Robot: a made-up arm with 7 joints.
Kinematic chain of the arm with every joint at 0, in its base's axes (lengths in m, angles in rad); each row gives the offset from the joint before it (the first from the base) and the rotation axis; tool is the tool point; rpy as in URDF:
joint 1: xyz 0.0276 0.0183 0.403 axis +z
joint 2: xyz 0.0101 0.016 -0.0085 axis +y
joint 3: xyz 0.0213 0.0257 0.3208 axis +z
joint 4: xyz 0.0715 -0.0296 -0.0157 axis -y
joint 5: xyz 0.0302 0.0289 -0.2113 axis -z
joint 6: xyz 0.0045 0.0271 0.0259 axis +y
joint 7: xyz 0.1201 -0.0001 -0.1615 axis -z
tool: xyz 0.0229 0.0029 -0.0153 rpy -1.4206 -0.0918 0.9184
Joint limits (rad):
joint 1: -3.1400..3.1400
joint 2: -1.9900..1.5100
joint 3: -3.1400..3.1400
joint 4: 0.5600..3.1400
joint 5: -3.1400..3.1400
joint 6: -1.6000..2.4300
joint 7: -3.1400..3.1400
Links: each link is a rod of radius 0.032 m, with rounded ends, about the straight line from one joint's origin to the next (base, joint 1, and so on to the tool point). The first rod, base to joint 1, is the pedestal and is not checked.
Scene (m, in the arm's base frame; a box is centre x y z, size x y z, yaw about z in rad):
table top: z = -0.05
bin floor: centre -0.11 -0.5 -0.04 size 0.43 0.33 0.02 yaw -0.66
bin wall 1: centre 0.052 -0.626 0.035 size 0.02 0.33 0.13 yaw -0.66
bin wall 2: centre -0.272 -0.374 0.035 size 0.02 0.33 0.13 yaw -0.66
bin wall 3: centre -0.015 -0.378 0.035 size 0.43 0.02 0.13 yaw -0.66
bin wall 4: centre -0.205 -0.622 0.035 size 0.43 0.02 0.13 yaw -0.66
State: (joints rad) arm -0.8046 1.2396 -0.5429 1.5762 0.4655 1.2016 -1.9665
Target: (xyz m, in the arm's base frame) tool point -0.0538 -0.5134 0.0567
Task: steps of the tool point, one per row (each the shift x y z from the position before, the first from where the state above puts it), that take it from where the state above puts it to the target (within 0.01 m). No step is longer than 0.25 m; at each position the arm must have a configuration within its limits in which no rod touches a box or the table.
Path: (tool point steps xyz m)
1: -0.0460 -0.1884 0.1272
2: -0.0778 -0.1087 0.2023
3: -0.0815 0.0247 -0.1778
4: -0.0764 0.0851 -0.1620

